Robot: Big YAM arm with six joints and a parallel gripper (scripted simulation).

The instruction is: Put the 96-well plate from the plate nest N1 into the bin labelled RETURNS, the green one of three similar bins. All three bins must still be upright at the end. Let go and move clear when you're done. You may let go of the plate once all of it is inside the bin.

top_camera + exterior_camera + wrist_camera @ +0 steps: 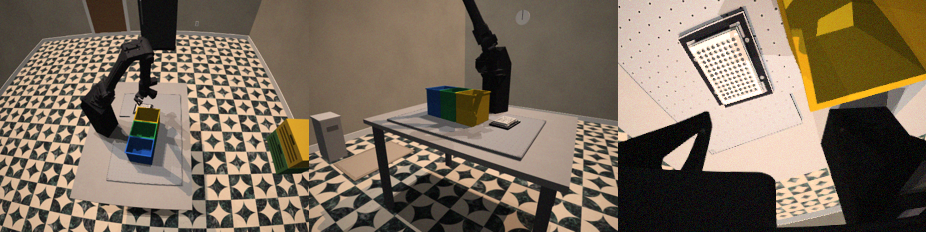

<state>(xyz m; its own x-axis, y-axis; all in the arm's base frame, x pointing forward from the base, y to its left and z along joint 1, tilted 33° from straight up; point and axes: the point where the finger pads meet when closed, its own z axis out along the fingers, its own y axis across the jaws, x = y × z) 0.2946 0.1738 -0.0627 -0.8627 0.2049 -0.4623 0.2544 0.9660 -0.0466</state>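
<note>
The white 96-well plate is 20 cm below my hand, 8 cm to the left of it and 3 cm behind it. The rest, counted from my hand: black plate nest (22 cm below, 8 cm to the left, 3 cm behind); then green bin (22 cm to the right, 13 cm below, 6 cm ahead); then yellow bin (13 cm below, 9 cm to the right, 6 cm ahead).
</note>
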